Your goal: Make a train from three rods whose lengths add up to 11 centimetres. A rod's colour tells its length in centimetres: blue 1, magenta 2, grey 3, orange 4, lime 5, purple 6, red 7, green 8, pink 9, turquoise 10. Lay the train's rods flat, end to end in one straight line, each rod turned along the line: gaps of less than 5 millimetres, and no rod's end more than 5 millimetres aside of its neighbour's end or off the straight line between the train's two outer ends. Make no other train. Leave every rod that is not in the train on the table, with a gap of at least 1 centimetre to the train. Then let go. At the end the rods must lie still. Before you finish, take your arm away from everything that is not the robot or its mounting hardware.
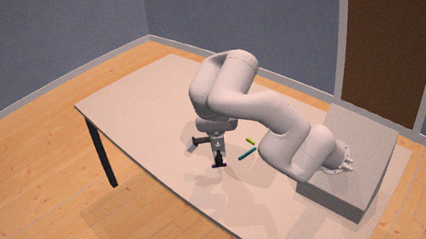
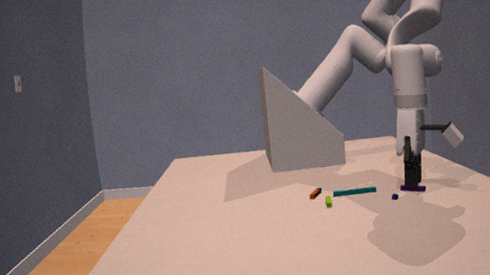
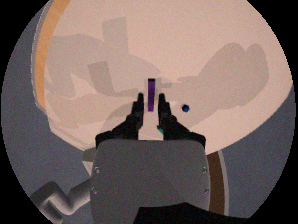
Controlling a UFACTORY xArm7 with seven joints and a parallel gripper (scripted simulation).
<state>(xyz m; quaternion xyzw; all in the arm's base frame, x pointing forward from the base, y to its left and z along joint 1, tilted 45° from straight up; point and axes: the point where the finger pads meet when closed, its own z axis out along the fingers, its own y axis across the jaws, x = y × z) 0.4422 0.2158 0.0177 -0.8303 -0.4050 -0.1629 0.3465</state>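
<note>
The purple rod is 30 mm below my hand. Also, from my hand: turquoise rod (40 mm behind, 130 mm to the right, 30 mm below); orange rod (70 mm behind, 220 mm to the right, 30 mm below); lime rod (200 mm to the right, 30 mm below).
</note>
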